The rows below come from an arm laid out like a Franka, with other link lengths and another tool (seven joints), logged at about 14 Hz.
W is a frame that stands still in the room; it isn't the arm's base.
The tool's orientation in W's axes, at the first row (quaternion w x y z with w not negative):
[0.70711, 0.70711, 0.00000, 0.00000]
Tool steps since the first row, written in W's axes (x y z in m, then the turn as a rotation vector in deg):
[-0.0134, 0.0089, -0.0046, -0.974, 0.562, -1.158]
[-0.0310, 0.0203, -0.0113, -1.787, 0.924, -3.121]
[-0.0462, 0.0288, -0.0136, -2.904, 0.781, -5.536]
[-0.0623, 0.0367, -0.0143, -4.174, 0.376, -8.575]
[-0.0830, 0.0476, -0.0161, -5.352, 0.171, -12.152]
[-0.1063, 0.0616, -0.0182, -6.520, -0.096, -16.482]
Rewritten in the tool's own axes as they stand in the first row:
[-0.0134, -0.0046, -0.0089, -0.974, -1.158, -0.562]
[-0.0310, -0.0113, -0.0203, -1.787, -3.121, -0.924]
[-0.0462, -0.0136, -0.0288, -2.904, -5.536, -0.781]
[-0.0623, -0.0143, -0.0367, -4.174, -8.575, -0.376]
[-0.0830, -0.0161, -0.0476, -5.352, -12.152, -0.171]
[-0.1063, -0.0182, -0.0616, -6.520, -16.482, 0.096]

